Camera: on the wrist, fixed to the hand. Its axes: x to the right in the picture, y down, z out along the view.
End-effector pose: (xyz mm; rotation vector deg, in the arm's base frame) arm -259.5 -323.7 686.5 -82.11 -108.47 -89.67
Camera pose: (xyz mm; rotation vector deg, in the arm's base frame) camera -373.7 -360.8 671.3 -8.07 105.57 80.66
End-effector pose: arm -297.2 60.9 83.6 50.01 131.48 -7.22
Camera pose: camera -408.0 17.9 106.7 -66.41 125.99 -22.37
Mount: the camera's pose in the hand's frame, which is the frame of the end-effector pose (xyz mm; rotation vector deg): 22.9 -98.7 -66.2 -20.47 -8.00 -89.30
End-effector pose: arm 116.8 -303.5 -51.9 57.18 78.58 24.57
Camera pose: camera 31.4 -317.6 -136.5 -26.55 83.90 -31.86
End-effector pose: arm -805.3 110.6 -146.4 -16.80 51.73 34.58
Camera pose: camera -777.7 8.5 -205.2 -63.23 12.53 -38.79
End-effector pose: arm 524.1 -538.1 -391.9 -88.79 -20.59 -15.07
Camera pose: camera 511.0 -603.8 -291.1 -75.03 -95.44 -84.21
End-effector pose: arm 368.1 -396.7 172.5 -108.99 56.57 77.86
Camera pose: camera 489.0 -401.2 175.1 -108.33 -47.98 35.32
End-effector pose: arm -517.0 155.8 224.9 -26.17 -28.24 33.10
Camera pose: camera -424.1 78.5 232.3 -14.17 -52.30 -57.23
